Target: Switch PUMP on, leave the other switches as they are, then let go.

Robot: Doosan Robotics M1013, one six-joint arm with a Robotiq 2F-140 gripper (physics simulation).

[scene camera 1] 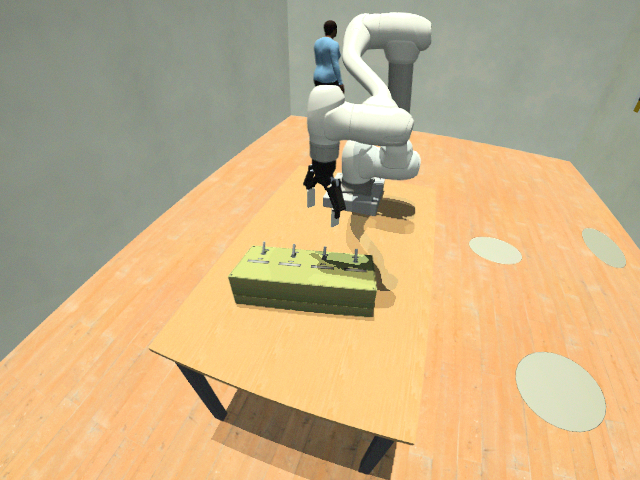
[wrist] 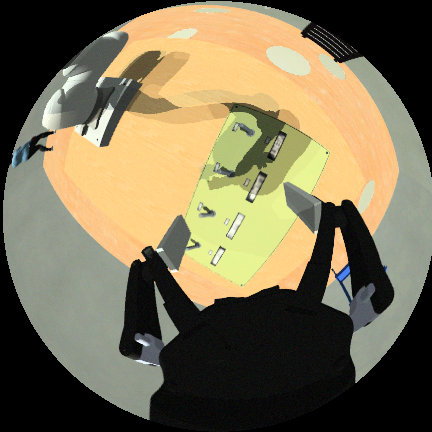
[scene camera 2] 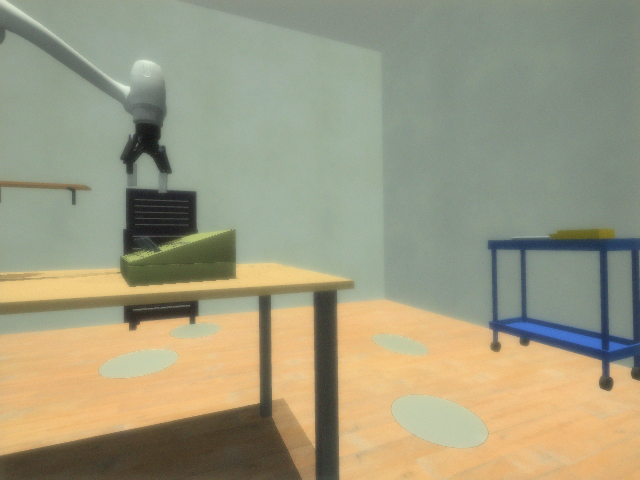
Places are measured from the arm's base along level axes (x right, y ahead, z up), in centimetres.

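Pixels of known places: gripper, between the fingertips: (scene camera 1: 322, 215) (wrist: 234, 208) (scene camera 2: 148, 189); arm's base, origin of its link: (scene camera 1: 356, 186) (wrist: 94, 105).
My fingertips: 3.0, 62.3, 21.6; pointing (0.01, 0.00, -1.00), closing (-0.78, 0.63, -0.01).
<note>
For each thing: its middle in the pictures, then the offset to it from my fingertips, as dx, dy, dz. Level surfaces: height alone.
- yellow-green switch box, middle of its body: (wrist: 242, 200) (scene camera 2: 172, 258) (scene camera 1: 306, 274) +4.0, +7.1, -22.9
- lever, middle of its body: (wrist: 191, 247) (scene camera 1: 263, 247) +23.1, +1.8, -18.2
- table, height of its surface: dz -28.7
A yellow-green switch box (scene camera 1: 302, 297) (scene camera 2: 206, 258) (wrist: 260, 250) with a sloping top stands on the table. Several grey toggle levers stand in a row on it: one lever (scene camera 1: 264, 248) (wrist: 194, 244), a second (scene camera 1: 293, 250) (wrist: 206, 212), a third (scene camera 1: 324, 252) (wrist: 225, 171) and a fourth (scene camera 1: 355, 255) (wrist: 245, 130). Labels lie beside them, but their words are too small to read, so I cannot tell which lever is PUMP. My gripper (scene camera 1: 323, 211) (scene camera 2: 147, 182) (wrist: 234, 208) is open and empty, pointing down, high above the box. It touches no lever.
The table (scene camera 1: 310, 356) (scene camera 2: 289, 281) carries the box and the arm's base (scene camera 1: 351, 202) (wrist: 107, 112). A person in blue (scene camera 1: 326, 59) (wrist: 21, 152) stands behind the arm. A blue cart (scene camera 2: 547, 244) stands at the right in scene camera 2. A black cabinet (scene camera 2: 161, 209) stands behind the table.
</note>
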